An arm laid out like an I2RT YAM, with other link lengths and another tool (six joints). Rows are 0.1 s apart.
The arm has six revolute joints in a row. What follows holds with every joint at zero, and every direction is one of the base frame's.
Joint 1 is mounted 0.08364 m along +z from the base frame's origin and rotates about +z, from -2.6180 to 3.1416 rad.
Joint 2 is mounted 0.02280 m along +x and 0.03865 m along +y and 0.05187 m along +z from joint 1 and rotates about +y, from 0.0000 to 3.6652 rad.
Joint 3 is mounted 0.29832 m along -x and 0.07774 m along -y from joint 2 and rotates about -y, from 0.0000 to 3.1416 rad.
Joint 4 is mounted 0.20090 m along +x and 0.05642 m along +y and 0.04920 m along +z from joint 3 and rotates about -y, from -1.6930 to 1.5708 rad.
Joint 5 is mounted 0.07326 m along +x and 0.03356 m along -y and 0.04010 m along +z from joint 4 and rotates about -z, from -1.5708 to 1.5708 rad.
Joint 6 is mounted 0.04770 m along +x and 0.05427 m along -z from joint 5 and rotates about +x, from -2.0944 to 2.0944 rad.
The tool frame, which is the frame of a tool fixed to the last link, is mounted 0.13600 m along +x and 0.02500 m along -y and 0.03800 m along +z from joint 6; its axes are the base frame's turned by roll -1.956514, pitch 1.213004 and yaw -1.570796 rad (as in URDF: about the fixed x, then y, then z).
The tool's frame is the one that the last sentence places.
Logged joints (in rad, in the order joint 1, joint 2, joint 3, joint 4, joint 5, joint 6), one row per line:
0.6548 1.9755 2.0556 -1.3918 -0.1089 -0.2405
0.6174 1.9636 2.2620 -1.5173 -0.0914 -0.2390
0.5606 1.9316 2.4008 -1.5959 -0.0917 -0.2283
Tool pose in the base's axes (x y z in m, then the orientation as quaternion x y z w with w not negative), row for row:
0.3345 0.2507 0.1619 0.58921 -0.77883 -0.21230 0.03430
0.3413 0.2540 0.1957 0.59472 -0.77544 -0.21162 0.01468
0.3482 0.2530 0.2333 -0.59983 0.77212 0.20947 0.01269
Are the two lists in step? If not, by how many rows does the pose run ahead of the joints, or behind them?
The pose runs 2 rows behind the joints: the pose in row i belongs to the joints in row i - 2.
